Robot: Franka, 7 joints.
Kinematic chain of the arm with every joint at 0, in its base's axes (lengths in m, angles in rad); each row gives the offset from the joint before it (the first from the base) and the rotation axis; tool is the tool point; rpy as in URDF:
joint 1: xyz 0 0 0.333 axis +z
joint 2: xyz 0 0 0 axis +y
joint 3: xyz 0 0 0.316 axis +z
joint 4: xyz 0.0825 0 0 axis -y
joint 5: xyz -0.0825 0 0.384 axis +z
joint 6: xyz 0 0 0 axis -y
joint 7: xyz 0.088 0 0 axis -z
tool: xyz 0 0 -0.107 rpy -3.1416 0 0
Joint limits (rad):
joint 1: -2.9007..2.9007
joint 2: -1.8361..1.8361
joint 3: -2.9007..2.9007
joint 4: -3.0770..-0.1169
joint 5: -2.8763..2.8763
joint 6: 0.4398..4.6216
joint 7: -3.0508..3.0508
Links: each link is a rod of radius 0.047 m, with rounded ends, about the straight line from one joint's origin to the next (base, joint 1, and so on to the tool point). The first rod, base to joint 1, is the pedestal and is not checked.
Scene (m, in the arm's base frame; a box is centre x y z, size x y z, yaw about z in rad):
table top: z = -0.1
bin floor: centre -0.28 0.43 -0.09 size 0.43 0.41 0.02 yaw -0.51
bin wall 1: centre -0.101 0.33 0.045 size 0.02 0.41 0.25 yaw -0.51
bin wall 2: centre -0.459 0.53 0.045 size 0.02 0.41 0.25 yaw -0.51
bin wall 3: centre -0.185 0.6 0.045 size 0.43 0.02 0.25 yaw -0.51
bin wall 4: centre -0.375 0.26 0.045 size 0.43 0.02 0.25 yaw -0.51
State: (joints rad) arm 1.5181 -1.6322 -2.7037 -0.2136 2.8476 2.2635 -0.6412
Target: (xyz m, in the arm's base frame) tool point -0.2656 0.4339 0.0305
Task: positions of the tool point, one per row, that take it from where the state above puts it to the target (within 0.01 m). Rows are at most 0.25 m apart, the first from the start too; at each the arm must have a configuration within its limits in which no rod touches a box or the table.
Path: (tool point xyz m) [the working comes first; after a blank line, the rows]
Joints at the target: -1.1481 -0.9945 -2.9007 -1.6512 2.5923 3.5326 -0.6412
Straight joint move there: touches bin wall 2, bin wall 4.

1: -0.2097 -0.8208 0.2116
2: -0.4084 -0.7333 0.2187
3: -0.5733 -0.5849 0.2264
4: -0.6837 -0.3898 0.2355
5: -0.7251 -0.1702 0.2467
6: -0.6925 0.0469 0.2610
7: -0.5920 0.2339 0.2789
8: -0.4412 0.3675 0.3003
9: -0.2656 0.4339 0.3248
10: -0.2729 0.4503 0.2300
11: -0.2731 0.4506 0.1308
12: -0.2656 0.4339 0.0305

